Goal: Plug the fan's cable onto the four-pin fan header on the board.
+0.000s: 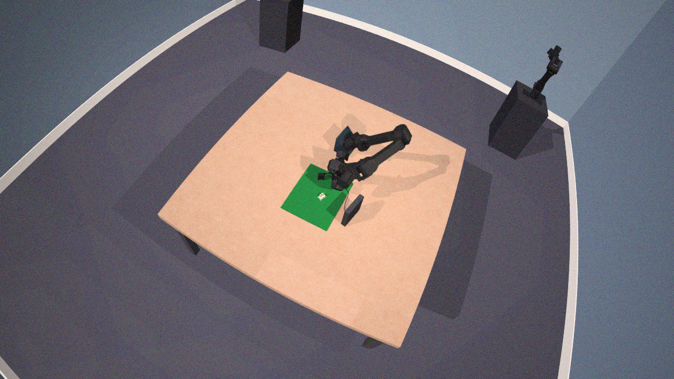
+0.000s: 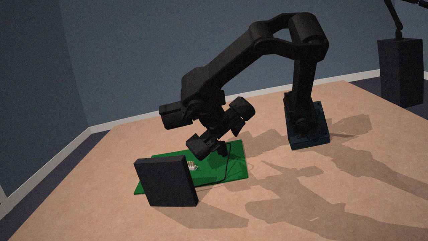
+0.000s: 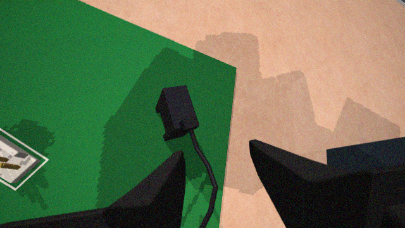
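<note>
The black plug lies 30 mm ahead of my gripper tip, 30 mm to the right of it and 30 mm below it. The rest, counted from my gripper tip: dark fan 150 mm ahead, 170 mm to the left, 10 mm above; green board 120 mm ahead, 70 mm below.
</note>
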